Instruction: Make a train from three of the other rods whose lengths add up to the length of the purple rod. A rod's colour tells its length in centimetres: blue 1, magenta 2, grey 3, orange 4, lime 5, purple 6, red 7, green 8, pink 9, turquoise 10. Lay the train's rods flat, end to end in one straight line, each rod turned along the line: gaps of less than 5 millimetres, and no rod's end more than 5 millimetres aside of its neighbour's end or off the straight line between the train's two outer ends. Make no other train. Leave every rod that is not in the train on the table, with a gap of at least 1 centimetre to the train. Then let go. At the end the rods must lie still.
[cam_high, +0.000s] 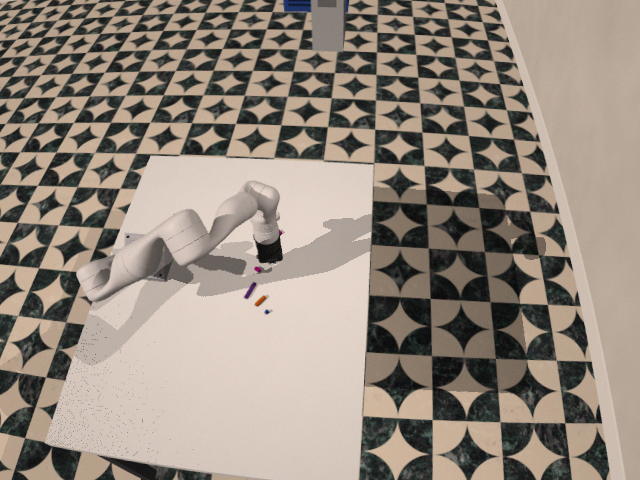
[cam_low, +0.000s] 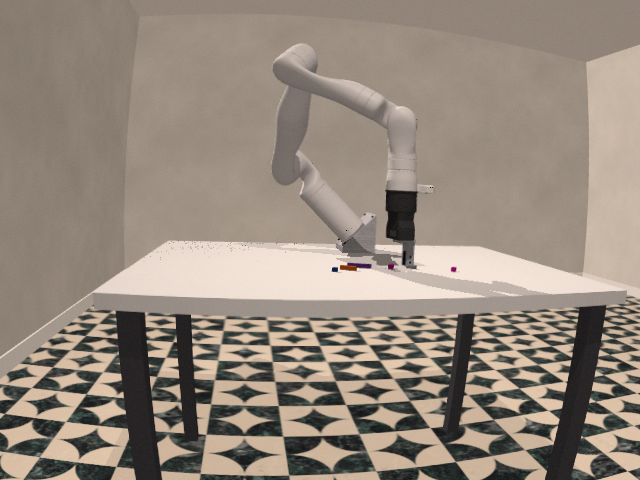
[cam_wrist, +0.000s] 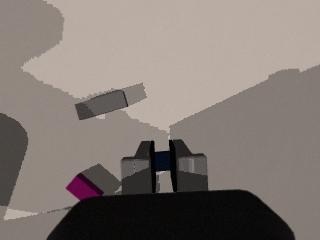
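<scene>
Now: the grey rod 50 mm behind my hand, 30 mm below it and 20 mm to the left of it. Also, from my hand: purple rod (120 mm to the right, 40 mm behind, 30 mm below); then orange rod (140 mm to the right, 30 mm below).
</scene>
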